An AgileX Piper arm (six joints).
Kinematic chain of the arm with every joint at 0, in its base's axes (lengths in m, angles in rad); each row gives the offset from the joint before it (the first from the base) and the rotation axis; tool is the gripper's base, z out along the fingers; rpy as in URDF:
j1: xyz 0 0 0.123 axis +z
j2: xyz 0 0 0 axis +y
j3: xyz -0.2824 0 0.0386 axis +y
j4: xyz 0.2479 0 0.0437 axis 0.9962 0 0.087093
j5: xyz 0 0 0 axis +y
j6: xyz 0.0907 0 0.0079 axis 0.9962 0 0.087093
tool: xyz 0 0 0 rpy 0 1.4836 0
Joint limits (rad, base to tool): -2.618..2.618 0..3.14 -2.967..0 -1.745..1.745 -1.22..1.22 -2.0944..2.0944
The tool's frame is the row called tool.
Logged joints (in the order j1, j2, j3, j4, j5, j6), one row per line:
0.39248, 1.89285, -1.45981, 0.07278, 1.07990, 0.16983
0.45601, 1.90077, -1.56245, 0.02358, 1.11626, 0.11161
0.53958, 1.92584, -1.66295, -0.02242, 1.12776, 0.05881
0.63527, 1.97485, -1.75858, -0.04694, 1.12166, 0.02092
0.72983, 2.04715, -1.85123, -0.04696, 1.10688, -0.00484
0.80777, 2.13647, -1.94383, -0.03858, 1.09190, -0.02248
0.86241, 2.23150, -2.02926, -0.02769, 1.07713, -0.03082
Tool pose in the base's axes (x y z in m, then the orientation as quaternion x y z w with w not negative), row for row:
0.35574, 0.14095, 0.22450, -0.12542, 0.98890, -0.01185, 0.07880
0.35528, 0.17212, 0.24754, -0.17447, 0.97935, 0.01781, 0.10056
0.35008, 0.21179, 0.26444, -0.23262, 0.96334, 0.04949, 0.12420
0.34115, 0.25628, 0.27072, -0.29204, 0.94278, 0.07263, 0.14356
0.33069, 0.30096, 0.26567, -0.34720, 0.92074, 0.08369, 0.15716
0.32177, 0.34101, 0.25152, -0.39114, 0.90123, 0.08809, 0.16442
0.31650, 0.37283, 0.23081, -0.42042, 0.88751, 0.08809, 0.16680
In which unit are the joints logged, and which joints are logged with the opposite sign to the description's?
The joints are logged in radians. Opposite sign: j4.
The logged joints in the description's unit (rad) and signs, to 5 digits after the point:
0.39248, 1.89285, -1.45981, -0.07278, 1.07990, 0.16983
0.45601, 1.90077, -1.56245, -0.02358, 1.11626, 0.11161
0.53958, 1.92584, -1.66295, 0.02242, 1.12776, 0.05881
0.63527, 1.97485, -1.75858, 0.04694, 1.12166, 0.02092
0.72983, 2.04715, -1.85123, 0.04696, 1.10688, -0.00484
0.80777, 2.13647, -1.94383, 0.03858, 1.09190, -0.02248
0.86241, 2.23150, -2.02926, 0.02769, 1.07713, -0.03082

